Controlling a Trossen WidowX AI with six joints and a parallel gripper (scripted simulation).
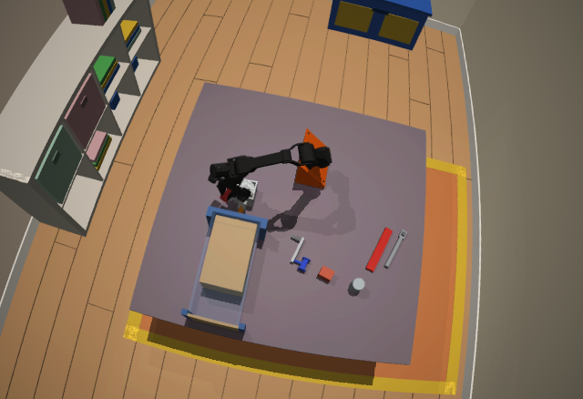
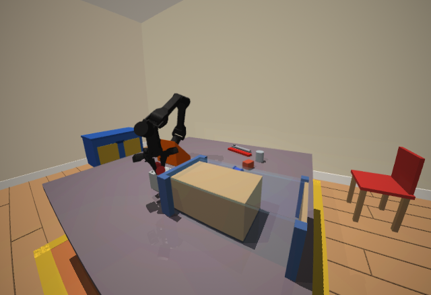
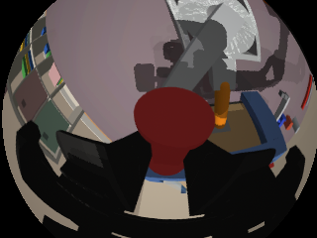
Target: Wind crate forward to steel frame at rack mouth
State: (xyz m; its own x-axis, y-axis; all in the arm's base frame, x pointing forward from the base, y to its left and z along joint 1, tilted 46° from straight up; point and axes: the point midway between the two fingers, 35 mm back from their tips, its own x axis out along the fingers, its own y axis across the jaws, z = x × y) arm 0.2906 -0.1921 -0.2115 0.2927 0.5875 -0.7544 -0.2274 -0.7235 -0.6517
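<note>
Right now my gripper tip is 50 mm past the winch handle, 30 mm to the right of it and 20 mm above it. Also, from my gripper tip: blue frame 80 mm to the left, 60 mm ahead, 20 mm below; grey winch 110 mm behind, 100 mm below, 50 mm to the left; red grip 20 mm behind, 10 mm above.
</note>
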